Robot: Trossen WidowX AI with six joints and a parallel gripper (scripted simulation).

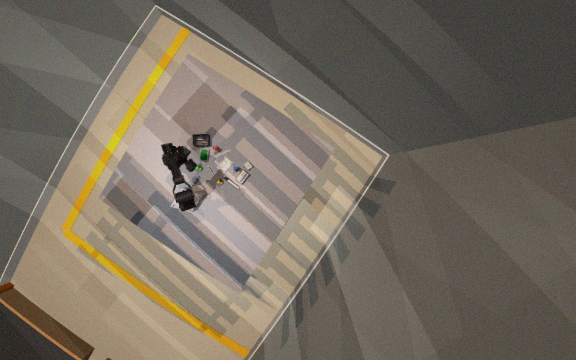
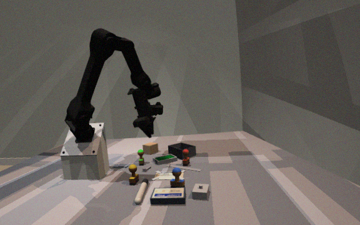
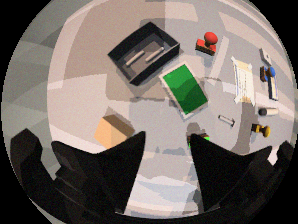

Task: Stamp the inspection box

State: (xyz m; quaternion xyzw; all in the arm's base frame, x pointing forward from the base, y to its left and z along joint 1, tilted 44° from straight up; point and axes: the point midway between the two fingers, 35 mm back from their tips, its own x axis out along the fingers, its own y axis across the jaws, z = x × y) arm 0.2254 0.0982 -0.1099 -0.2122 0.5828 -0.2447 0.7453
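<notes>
Right now the green-knobbed stamp is 90 mm below my gripper tip, 60 mm to the right of it and 40 mm behind it. Also, from my gripper tip: dark tray 130 mm ahead, 100 mm below, 40 mm to the left; then tan block 110 mm to the left, 90 mm below, 20 mm behind; then green ink pad 100 mm below, 50 mm ahead, 30 mm to the right.
</notes>
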